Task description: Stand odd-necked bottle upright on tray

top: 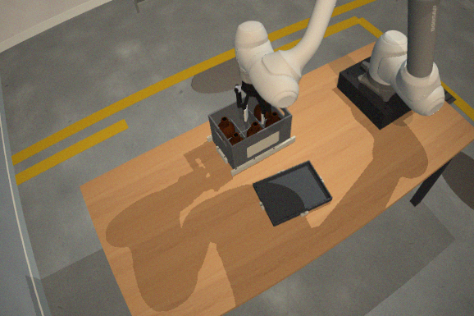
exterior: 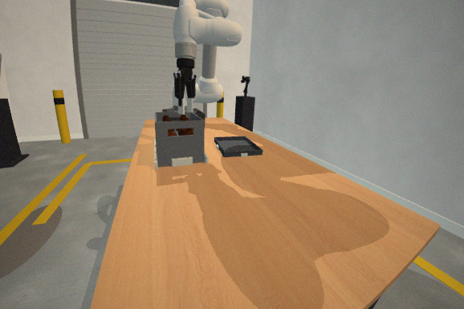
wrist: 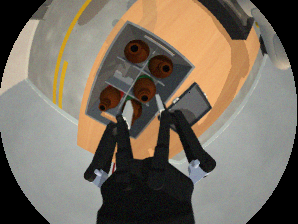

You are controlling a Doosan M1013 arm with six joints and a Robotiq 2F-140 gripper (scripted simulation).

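Now: the glass bottle 13 cm below my hand. From my hand the other things lie so: dark tray 2 cm ahead, 26 cm to the left, 20 cm below; grey crate 1 cm behind, 4 cm to the right, 13 cm below.
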